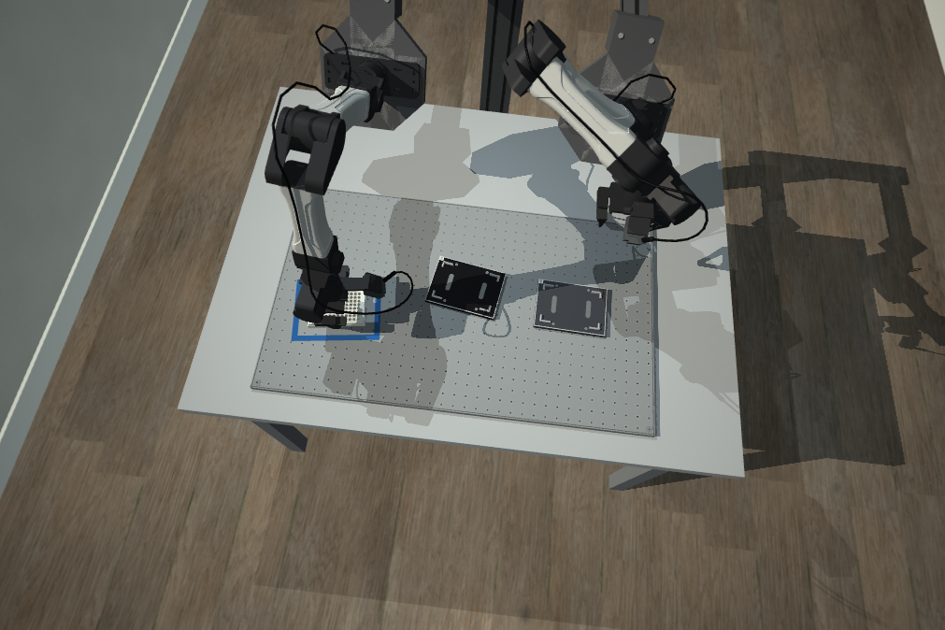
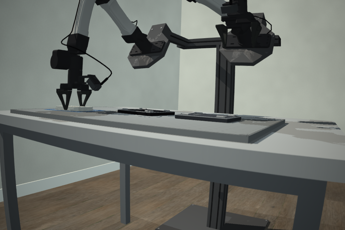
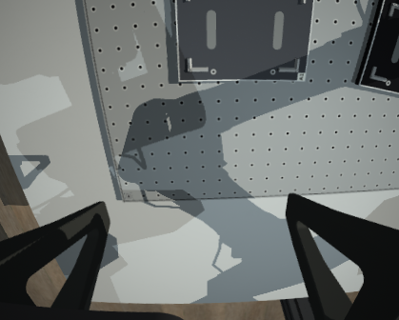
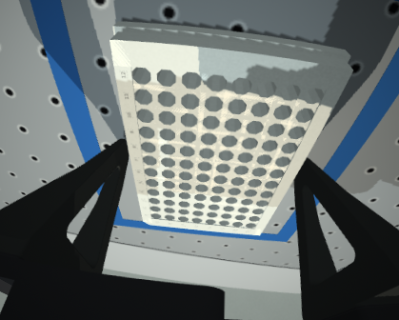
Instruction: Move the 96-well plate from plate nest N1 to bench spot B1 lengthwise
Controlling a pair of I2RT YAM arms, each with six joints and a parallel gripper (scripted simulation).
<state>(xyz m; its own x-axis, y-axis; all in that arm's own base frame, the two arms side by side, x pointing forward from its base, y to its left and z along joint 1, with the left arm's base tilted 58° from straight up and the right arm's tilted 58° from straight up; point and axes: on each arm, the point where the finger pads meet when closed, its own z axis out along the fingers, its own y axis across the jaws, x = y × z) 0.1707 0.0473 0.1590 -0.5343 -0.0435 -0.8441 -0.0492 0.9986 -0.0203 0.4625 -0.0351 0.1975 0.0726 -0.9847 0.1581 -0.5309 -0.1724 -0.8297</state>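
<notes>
The white 96-well plate lies right at my right hand. From my right hand the other things lie so: grey nest N1: 10 cm behind, 53 cm to the left; black nest: 10 cm behind, 28 cm to the left.
</notes>
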